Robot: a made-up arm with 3 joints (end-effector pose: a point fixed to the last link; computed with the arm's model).
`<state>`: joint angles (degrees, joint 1 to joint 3).
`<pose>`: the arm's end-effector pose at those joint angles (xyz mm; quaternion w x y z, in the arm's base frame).
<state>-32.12 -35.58 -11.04</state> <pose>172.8 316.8 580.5 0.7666 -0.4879 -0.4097 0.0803</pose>
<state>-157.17 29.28 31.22</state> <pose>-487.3 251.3 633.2 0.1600 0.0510 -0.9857 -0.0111</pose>
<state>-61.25 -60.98 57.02</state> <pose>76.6 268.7 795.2 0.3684 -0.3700 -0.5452 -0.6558</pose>
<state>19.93 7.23 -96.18</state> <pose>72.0 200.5 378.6 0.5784 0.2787 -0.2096 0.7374</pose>
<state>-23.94 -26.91 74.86</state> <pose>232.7 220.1 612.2 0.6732 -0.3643 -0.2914 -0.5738</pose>
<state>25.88 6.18 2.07</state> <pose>161.4 280.4 297.2 0.9799 -0.1033 0.0536 0.1618</pose>
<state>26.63 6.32 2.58</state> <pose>159.9 280.0 292.9 0.9800 -0.1033 0.0614 0.1585</pose>
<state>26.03 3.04 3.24</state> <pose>161.2 282.6 292.8 0.9768 -0.1349 0.0545 0.1570</pose>
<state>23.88 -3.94 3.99</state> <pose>165.8 287.9 297.6 0.9669 -0.2002 0.0303 0.1552</pose>
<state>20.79 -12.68 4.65</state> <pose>172.6 293.6 305.4 0.9483 -0.2799 -0.0042 0.1498</pose>
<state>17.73 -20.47 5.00</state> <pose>179.4 297.6 313.8 0.9257 -0.3488 -0.0374 0.1416</pose>
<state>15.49 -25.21 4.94</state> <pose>184.2 299.7 321.1 0.9091 -0.3893 -0.0602 0.1355</pose>
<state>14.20 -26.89 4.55</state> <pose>186.6 300.7 326.5 0.9025 -0.4029 -0.0720 0.1342</pose>
